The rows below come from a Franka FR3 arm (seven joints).
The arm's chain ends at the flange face. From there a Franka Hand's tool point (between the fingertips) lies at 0.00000 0.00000 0.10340 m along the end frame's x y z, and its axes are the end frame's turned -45 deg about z.
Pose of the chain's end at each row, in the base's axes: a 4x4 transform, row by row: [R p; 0 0 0 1], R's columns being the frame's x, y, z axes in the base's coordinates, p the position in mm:
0.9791 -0.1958 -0.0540 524.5; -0.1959 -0.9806 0.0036 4.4; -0.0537 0.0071 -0.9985 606.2; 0 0 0 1
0.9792 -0.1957 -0.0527 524.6; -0.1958 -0.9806 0.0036 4.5; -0.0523 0.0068 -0.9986 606.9; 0 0 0 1
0.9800 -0.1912 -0.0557 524.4; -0.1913 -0.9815 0.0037 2.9; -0.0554 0.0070 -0.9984 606.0; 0 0 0 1
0.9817 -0.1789 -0.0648 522.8; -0.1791 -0.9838 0.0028 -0.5; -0.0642 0.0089 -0.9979 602.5; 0 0 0 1
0.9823 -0.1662 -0.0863 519.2; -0.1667 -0.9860 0.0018 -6.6; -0.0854 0.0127 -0.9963 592.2; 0 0 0 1
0.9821 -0.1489 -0.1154 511.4; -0.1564 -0.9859 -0.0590 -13.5; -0.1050 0.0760 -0.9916 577.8; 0 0 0 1
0.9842 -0.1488 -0.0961 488.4; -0.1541 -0.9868 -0.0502 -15.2; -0.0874 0.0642 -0.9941 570.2; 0 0 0 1
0.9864 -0.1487 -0.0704 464.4; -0.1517 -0.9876 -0.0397 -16.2; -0.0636 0.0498 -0.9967 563.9; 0 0 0 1
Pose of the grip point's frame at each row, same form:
0.8308 0.5539 -0.0540 518.9; 0.5549 -0.8319 0.0036 4.8; -0.0430 -0.0330 -0.9985 503.0; 0 0 0 1
0.8308 0.5540 -0.0527 519.2; 0.5549 -0.8318 0.0036 4.9; -0.0418 -0.0322 -0.9986 503.6; 0 0 0 1
0.8282 0.5578 -0.0557 518.6; 0.5588 -0.8293 0.0037 3.3; -0.0441 -0.0342 -0.9984 502.8; 0 0 0 1
0.8207 0.5677 -0.0648 516.1; 0.5690 -0.8223 0.0028 -0.2; -0.0517 -0.0391 -0.9979 499.3; 0 0 0 1
0.8121 0.5771 -0.0863 510.3; 0.5793 -0.8151 0.0018 -6.4; -0.0694 -0.0514 -0.9963 489.2; 0 0 0 1
0.7997 0.5892 -0.1154 499.5; 0.5865 -0.8077 -0.0590 -19.6; -0.1280 -0.0205 -0.9916 475.3; 0 0 0 1
0.8012 0.5907 -0.0961 478.5; 0.5888 -0.8067 -0.0502 -20.4; -0.1072 -0.0164 -0.9941 467.4; 0 0 0 1
0.8026 0.5923 -0.0704 457.1; 0.5911 -0.8056 -0.0397 -20.3; -0.0802 -0.0098 -0.9967 460.8; 0 0 0 1

